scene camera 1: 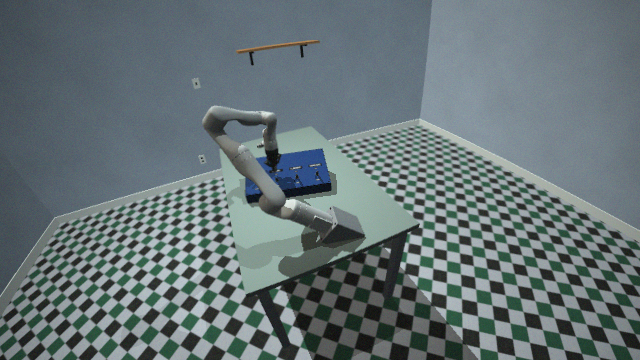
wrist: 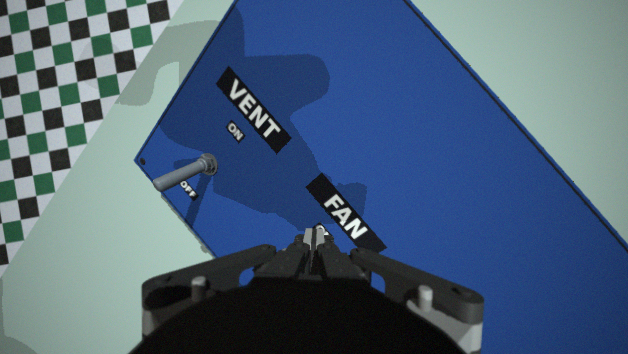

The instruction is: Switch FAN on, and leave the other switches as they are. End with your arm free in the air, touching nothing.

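Pixels of known places: gripper, between the fingertips: (scene camera 1: 275,171) (wrist: 314,240); arm's base, origin of its link: (scene camera 1: 326,223).
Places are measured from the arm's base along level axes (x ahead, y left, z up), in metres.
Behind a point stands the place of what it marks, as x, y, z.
The blue switch box (scene camera 1: 307,159) @[0.519, -0.045, 0.058] (wrist: 425,125) @[0.580, 0.167, 0.070] lies on the table. The FAN label (wrist: 345,212) @[0.496, 0.163, 0.041] shows in the wrist view; the ON mark beside it is partly covered by my fingertips. The FAN lever is hidden behind my gripper in the wrist view, so its position cannot be told. My gripper (scene camera 1: 272,167) @[0.464, 0.169, 0.056] (wrist: 314,240) @[0.464, 0.169, 0.056] is shut and empty, low over the FAN part of the panel; whether it touches the lever cannot be told. The VENT lever (wrist: 182,173) @[0.428, 0.288, 0.043] leans toward its OFF mark (wrist: 188,190) @[0.402, 0.291, 0.003].
The LAMP lever (scene camera 1: 297,178) @[0.383, 0.051, 0.039] and the VALVE lever (scene camera 1: 317,175) @[0.370, -0.066, 0.038] stand on the box to the right of my gripper in the scene view; their positions are too small to tell. The pale green table (scene camera 1: 360,205) @[0.131, -0.233, -0.068] carries the box and my arm's base. A wooden shelf (scene camera 1: 277,46) hangs on the wall.
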